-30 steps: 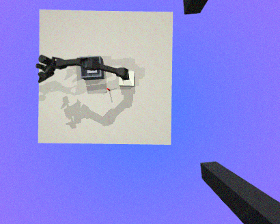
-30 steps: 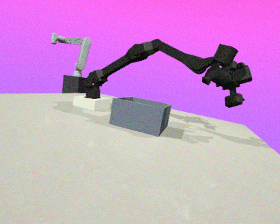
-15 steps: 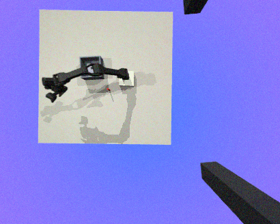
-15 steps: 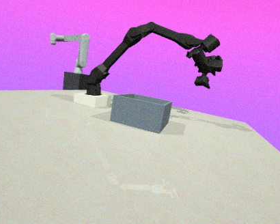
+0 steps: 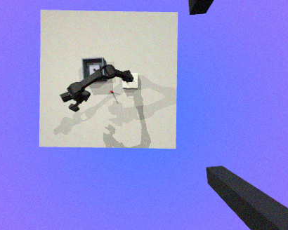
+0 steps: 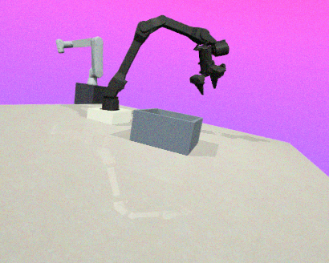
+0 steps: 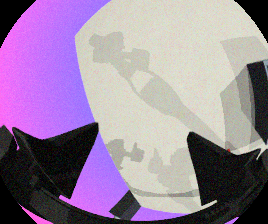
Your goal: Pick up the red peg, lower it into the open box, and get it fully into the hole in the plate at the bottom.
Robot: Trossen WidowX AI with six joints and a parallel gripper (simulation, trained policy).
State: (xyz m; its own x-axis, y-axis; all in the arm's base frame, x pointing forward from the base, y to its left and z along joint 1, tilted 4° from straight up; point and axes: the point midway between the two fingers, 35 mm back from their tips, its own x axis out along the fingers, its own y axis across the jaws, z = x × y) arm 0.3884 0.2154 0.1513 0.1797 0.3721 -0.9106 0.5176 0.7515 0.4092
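My gripper tip is now 21 cm past the red peg, 12 cm to the left of it and 16 cm above it. The rest, counted from my gripper tip: grey box 8 cm behind, 33 cm to the right, 18 cm below; plate 8 cm behind, 33 cm to the right, 16 cm below.
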